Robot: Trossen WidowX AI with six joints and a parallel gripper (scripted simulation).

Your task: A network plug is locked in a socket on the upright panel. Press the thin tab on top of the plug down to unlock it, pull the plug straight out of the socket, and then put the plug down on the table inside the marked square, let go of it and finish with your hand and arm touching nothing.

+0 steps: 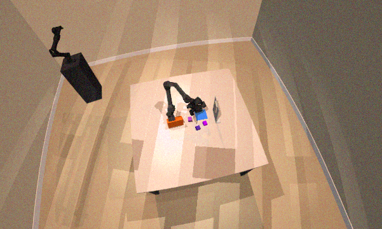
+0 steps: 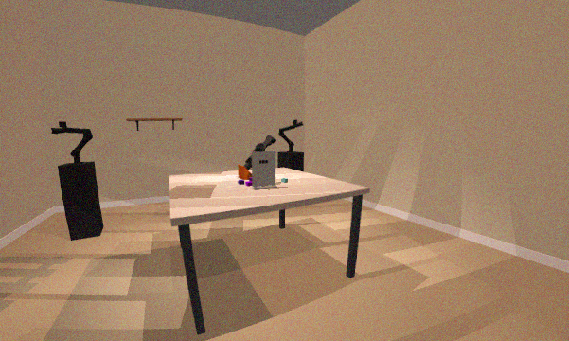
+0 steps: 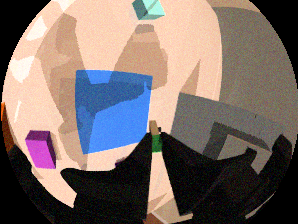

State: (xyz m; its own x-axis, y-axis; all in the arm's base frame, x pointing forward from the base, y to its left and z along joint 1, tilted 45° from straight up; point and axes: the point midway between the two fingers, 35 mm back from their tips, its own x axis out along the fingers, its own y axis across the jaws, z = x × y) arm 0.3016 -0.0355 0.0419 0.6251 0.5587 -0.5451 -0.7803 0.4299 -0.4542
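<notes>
My gripper tip is 10 mm past the blue marked square and 80 mm above it. Round my gripper tip: grey upright panel 130 mm ahead, 60 mm to the right, 40 mm above; then network plug right at my gripper tip.
</notes>
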